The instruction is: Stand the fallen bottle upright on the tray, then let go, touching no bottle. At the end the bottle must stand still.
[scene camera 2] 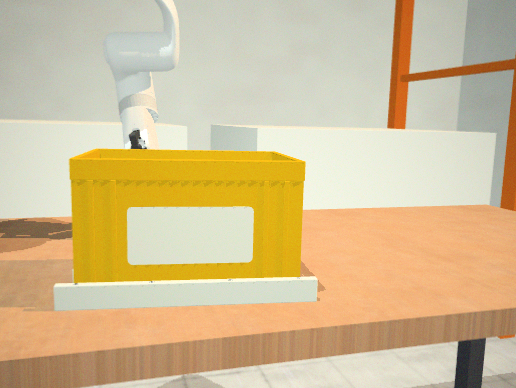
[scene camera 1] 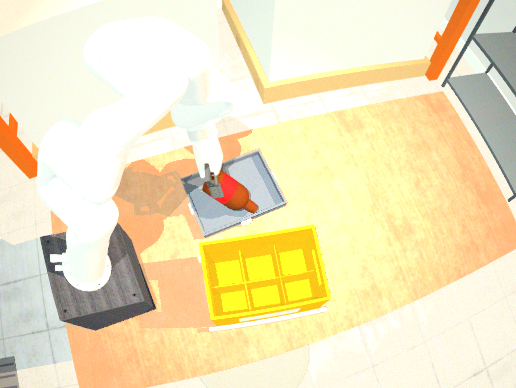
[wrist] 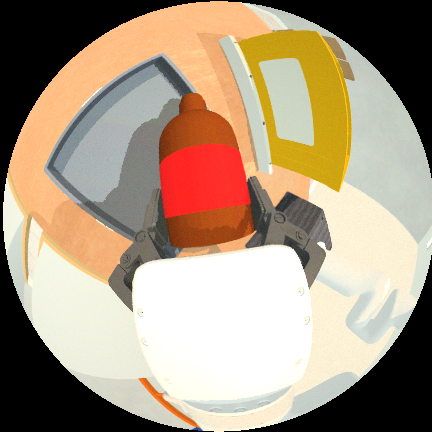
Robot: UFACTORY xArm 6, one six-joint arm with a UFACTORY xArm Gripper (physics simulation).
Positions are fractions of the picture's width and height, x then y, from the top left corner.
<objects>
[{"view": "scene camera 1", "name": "gripper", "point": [0.43, 0.49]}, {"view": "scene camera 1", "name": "brown bottle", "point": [0.46, 0.51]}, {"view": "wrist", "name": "gripper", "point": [0.47, 0.45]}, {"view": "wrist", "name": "brown bottle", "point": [0.48, 0.46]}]
</objects>
